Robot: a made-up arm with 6 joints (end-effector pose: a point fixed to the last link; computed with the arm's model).
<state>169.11 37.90 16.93 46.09 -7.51 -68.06</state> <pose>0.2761 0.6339 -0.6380 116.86 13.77 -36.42</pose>
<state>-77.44 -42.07 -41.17 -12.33 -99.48 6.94</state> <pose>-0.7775 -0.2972 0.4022 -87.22 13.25 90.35</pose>
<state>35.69 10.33 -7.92 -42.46 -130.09 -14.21</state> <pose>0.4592 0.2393 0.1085 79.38 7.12 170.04</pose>
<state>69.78 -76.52 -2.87 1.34 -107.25 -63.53</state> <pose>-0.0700 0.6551 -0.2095 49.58 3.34 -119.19</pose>
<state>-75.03 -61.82 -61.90 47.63 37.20 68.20</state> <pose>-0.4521 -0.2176 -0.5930 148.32 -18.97 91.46</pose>
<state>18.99 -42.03 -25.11 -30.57 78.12 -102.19</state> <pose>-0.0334 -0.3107 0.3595 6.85 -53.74 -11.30</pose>
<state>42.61 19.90 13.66 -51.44 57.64 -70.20</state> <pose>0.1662 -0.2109 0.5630 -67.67 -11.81 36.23</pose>
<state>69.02 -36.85 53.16 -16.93 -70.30 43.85</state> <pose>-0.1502 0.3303 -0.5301 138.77 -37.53 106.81</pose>
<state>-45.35 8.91 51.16 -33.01 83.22 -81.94</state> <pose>-0.3567 -0.4029 0.0052 7.13 -49.65 -61.09</pose>
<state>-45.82 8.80 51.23 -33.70 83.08 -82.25</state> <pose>-0.3535 -0.4028 0.0023 8.10 -49.39 -61.21</pose>
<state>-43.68 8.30 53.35 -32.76 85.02 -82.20</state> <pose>-0.3434 -0.3984 0.0085 4.39 -48.88 -58.04</pose>
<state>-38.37 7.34 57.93 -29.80 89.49 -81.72</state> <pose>-0.3278 -0.3886 0.0245 -4.99 -47.95 -51.09</pose>
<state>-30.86 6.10 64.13 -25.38 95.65 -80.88</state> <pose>-0.3125 -0.3759 0.0465 -18.48 -46.63 -41.51</pose>
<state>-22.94 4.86 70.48 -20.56 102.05 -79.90</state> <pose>-0.3012 -0.3650 0.0702 -32.89 -44.96 -31.15</pose>
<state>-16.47 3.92 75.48 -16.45 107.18 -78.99</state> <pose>-0.2942 -0.3587 0.0915 -44.71 -43.20 -22.27</pose>
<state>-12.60 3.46 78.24 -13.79 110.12 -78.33</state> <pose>-0.2907 -0.3565 0.1064 -51.87 -41.98 -16.75</pose>
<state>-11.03 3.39 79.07 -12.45 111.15 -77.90</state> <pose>-0.2898 -0.3562 0.1147 -55.11 -41.63 -14.33</pose>
